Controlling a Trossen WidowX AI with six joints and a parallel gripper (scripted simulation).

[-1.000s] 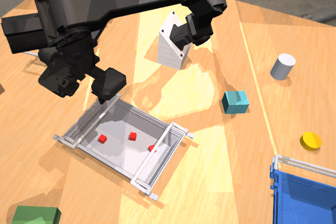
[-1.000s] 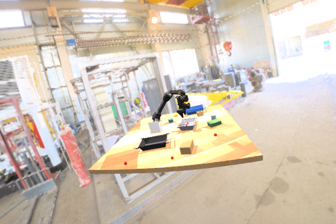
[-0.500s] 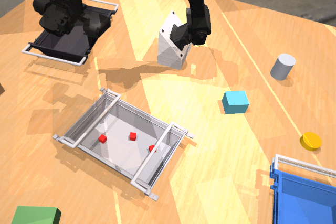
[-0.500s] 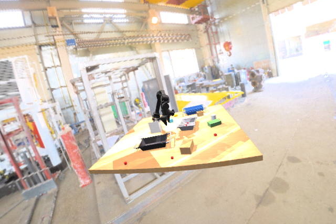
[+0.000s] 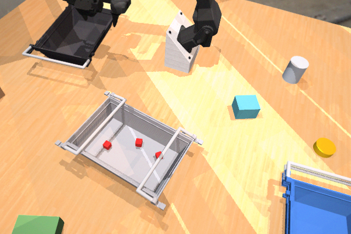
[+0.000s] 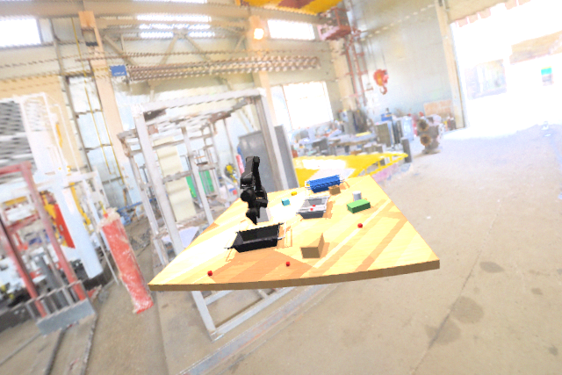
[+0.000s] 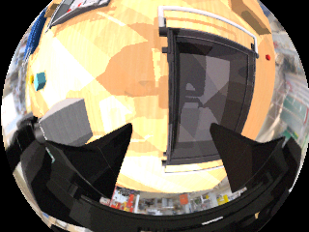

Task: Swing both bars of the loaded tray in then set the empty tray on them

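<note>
My gripper tip is 80 mm to the left of the black tray, 50 mm above it and 10 mm past it. Also, from my gripper tip: green block 600 mm ahead, 100 mm to the left, 80 mm below; then cyan block 470 mm to the left, 140 mm ahead, 80 mm below; then small red cube 310 mm to the right, 210 mm behind, 90 mm below.
</note>
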